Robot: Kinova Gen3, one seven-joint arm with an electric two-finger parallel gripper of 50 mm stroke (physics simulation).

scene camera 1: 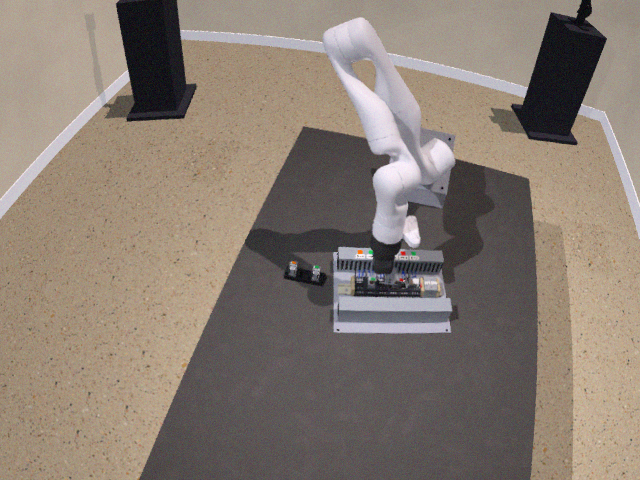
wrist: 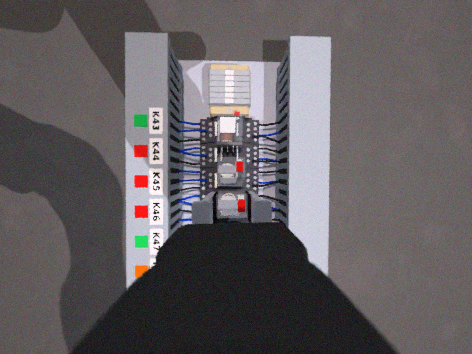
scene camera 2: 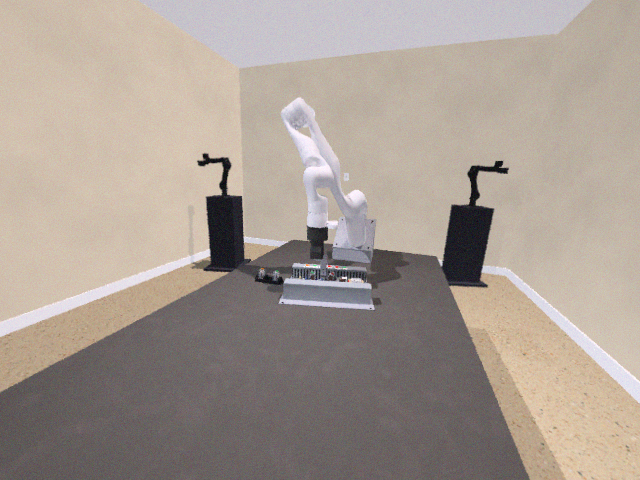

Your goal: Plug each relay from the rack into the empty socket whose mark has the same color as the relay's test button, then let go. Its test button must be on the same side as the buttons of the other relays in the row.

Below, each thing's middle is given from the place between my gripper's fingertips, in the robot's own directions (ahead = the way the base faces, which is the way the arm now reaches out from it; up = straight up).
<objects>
The panel [scene camera 1: 338,277] is 20 mm to the left of my hand and 70 mm below it.
</objects>
